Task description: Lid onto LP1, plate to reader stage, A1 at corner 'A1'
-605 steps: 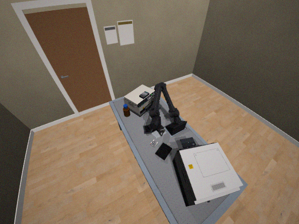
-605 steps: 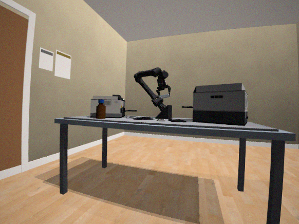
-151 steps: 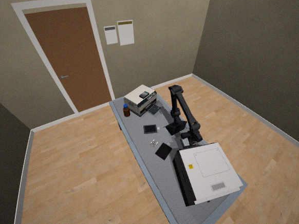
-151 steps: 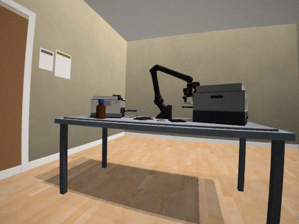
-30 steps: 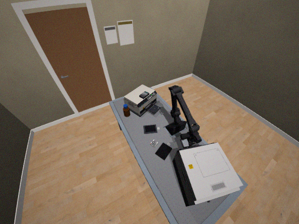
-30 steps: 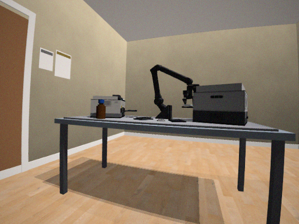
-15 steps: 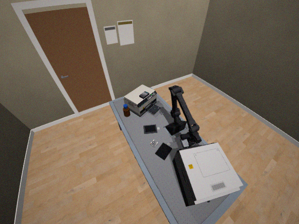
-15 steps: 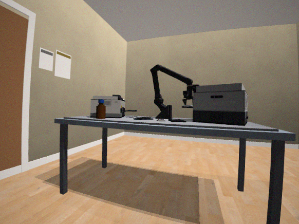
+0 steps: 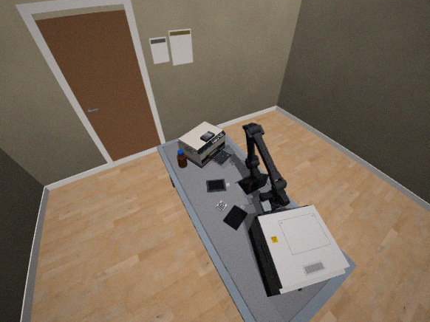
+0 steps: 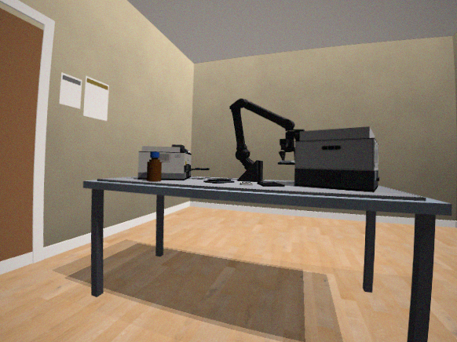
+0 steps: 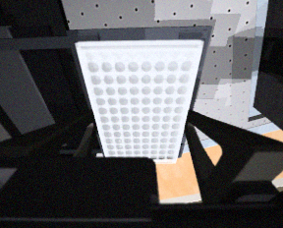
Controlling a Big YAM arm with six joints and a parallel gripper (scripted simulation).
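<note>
The well plate lies right at my hand. Round my hand: bench position N1: 22 cm ahead, 14 cm below, 10 cm to the right; grey-blue LP1 pad: 43 cm to the right, 20 cm ahead, 14 cm below; dark see-through lid: 43 cm to the right, 20 cm ahead, 13 cm below.
</note>
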